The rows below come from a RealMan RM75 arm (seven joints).
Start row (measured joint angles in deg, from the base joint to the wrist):
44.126 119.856 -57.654 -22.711 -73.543 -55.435 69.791
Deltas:
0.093 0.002 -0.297 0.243 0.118 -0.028 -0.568
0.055 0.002 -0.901 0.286 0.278 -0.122 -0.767
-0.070 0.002 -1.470 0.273 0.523 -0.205 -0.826
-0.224 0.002 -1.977 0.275 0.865 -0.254 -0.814
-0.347 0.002 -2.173 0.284 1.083 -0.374 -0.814
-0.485 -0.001 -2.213 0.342 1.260 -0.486 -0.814
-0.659 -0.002 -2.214 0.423 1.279 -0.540 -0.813
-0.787 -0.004 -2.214 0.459 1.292 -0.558 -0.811
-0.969 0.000 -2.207 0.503 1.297 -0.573 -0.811
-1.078 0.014 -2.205 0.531 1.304 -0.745 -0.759
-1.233 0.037 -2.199 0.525 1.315 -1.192 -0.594
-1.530 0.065 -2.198 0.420 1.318 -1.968 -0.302
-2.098 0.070 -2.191 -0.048 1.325 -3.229 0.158
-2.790 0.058 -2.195 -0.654 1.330 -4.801 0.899
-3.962 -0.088 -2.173 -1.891 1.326 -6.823 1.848
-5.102 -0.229 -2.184 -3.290 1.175 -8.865 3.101
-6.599 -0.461 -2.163 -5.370 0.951 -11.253 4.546
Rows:
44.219 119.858 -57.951 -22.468 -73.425 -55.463 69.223
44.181 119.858 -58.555 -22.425 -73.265 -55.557 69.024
44.056 119.858 -59.124 -22.438 -73.020 -55.640 68.965
43.902 119.858 -59.631 -22.436 -72.678 -55.689 68.977
43.779 119.858 -59.827 -22.427 -72.460 -55.809 68.977
43.641 119.855 -59.867 -22.369 -72.283 -55.921 68.977
43.467 119.854 -59.868 -22.288 -72.264 -55.975 68.978
43.339 119.852 -59.868 -22.252 -72.251 -55.993 68.980
43.157 119.856 -59.861 -22.208 -72.246 -56.008 68.980
43.048 119.870 -59.859 -22.180 -72.239 -56.180 69.032
42.893 119.893 -59.853 -22.186 -72.228 -56.627 69.197
42.596 119.921 -59.852 -22.291 -72.225 -57.403 69.489
42.028 119.926 -59.845 -22.759 -72.218 -58.664 69.949
41.336 119.914 -59.849 -23.365 -72.213 -60.236 70.690
40.164 119.768 -59.827 -24.602 -72.217 -62.258 71.639
39.024 119.627 -59.838 -26.001 -72.368 -64.300 72.892
37.527 119.395 -59.817 -28.081 -72.592 -66.688 74.337

